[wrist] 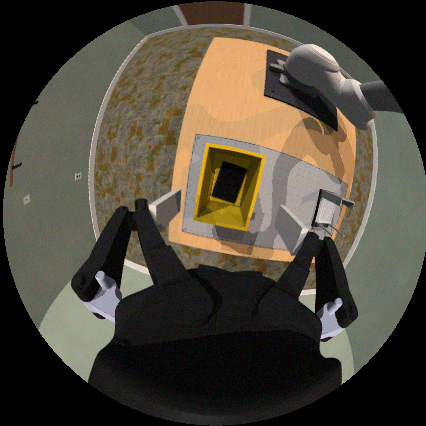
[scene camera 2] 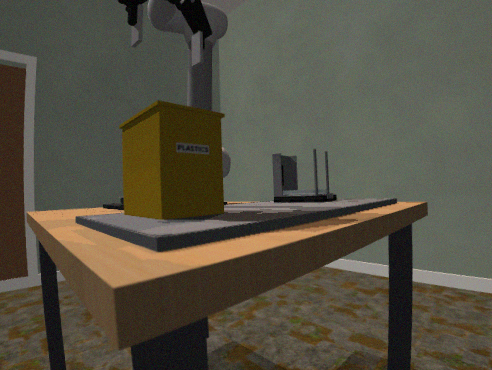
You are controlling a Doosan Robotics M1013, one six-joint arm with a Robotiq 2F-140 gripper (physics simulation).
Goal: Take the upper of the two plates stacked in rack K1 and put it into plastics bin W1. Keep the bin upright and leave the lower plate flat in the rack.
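Seen in the pictures: gripper, fingertip midpoint: (wrist: 229,206) (scene camera 2: 169,54); arm's base, origin of the base link: (wrist: 296,77).
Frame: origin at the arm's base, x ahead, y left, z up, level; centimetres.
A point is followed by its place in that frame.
Observation:
The yellow plastics bin W1 (scene camera 2: 192,185) {x 62.4, y -25.8, z 5.1 cm} (wrist: 231,212) {x 62.4, y -22.5, z 9.3 cm} stands upright on the grey board. A black plate (wrist: 229,183) {x 55.3, y -24.0, z 0.6 cm} lies inside it, low down, seen through the open top in the wrist view; the bin walls hide it in the scene view. Rack K1 (scene camera 2: 277,175) {x 52.0, y 12.7, z 8.0 cm} has a grey upright panel and thin rods, and also shows in the wrist view (wrist: 347,203) {x 51.9, y 21.8, z 10.9 cm}. A light, gridded plate (wrist: 327,210) {x 57.9, y 17.6, z 3.5 cm} lies in it and looks flat. My gripper (scene camera 2: 166,42) {x 54.1, y -24.6, z 31.1 cm} (wrist: 229,206) {x 54.1, y -24.6, z 31.1 cm} is open and empty, high above the bin, with its fingers wide apart.
The grey board (scene camera 2: 150,231) {x 72.0, y -38.6, z 0.0 cm} (wrist: 190,200) {x 63.2, y -36.9, z 0.0 cm} lies on the wooden table (scene camera 2: 270,270) {x 83.6, y -33.4, z -3.3 cm} (wrist: 227,85) {x 16.1, y -28.8, z -1.3 cm}. The robot's base (wrist: 312,65) {x 7.7, y -2.8, z 19.8 cm} stands on a dark mounting plate (wrist: 272,82) {x 10.1, y -11.6, z -0.1 cm} at the table's far side in the wrist view. The rack's rods (scene camera 2: 315,172) {x 63.9, y 13.7, z 8.1 cm} stick up beside its panel.

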